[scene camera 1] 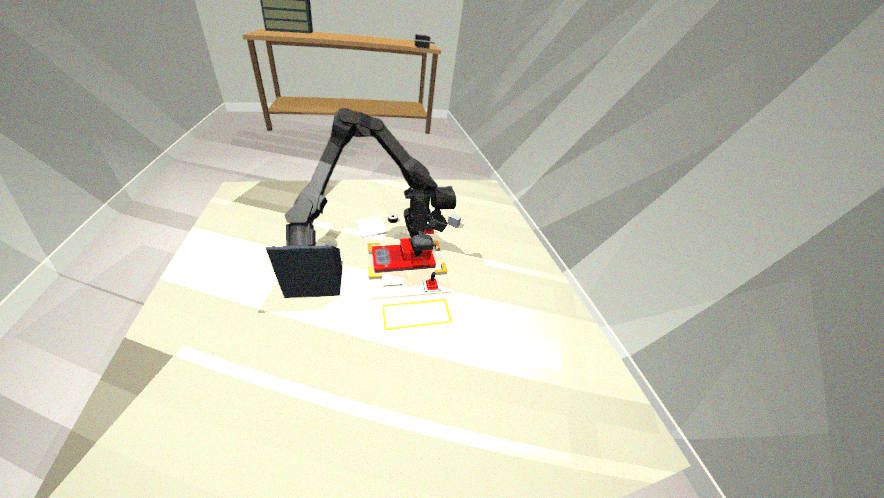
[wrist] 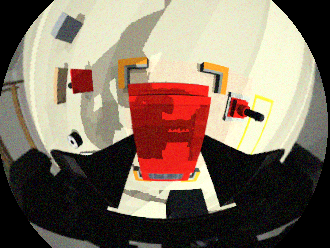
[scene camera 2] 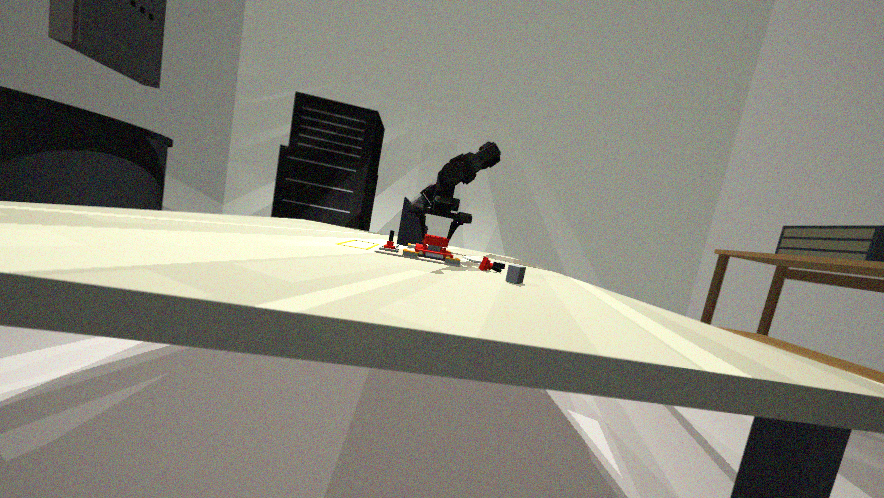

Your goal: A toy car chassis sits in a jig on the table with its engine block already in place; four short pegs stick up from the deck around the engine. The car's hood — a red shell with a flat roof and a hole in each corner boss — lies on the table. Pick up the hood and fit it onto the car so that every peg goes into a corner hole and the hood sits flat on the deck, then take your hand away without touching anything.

Scene:
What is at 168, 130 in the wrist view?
A hood.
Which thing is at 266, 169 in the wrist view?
My gripper.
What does my gripper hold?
A hood.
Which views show my gripper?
Scene camera 1, the wrist view and scene camera 2: all of them.

